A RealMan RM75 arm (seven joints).
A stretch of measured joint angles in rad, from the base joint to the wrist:
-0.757 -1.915 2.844 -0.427 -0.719 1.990 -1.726
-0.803 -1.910 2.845 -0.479 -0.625 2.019 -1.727
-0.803 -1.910 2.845 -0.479 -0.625 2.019 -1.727
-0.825 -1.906 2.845 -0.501 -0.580 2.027 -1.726
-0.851 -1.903 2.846 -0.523 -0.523 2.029 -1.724
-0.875 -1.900 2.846 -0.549 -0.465 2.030 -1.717
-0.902 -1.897 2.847 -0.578 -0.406 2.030 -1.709
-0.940 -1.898 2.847 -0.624 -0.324 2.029 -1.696
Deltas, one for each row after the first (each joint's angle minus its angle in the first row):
-0.046 0.005 0.001 -0.052 0.094 0.029 -0.001
-0.046 0.005 0.001 -0.052 0.094 0.029 -0.001
-0.068 0.009 0.001 -0.074 0.139 0.037 0.000
-0.094 0.012 0.002 -0.096 0.196 0.039 0.002
-0.118 0.015 0.002 -0.122 0.254 0.040 0.009
-0.145 0.018 0.003 -0.151 0.313 0.040 0.017
-0.183 0.017 0.003 -0.197 0.395 0.039 0.030

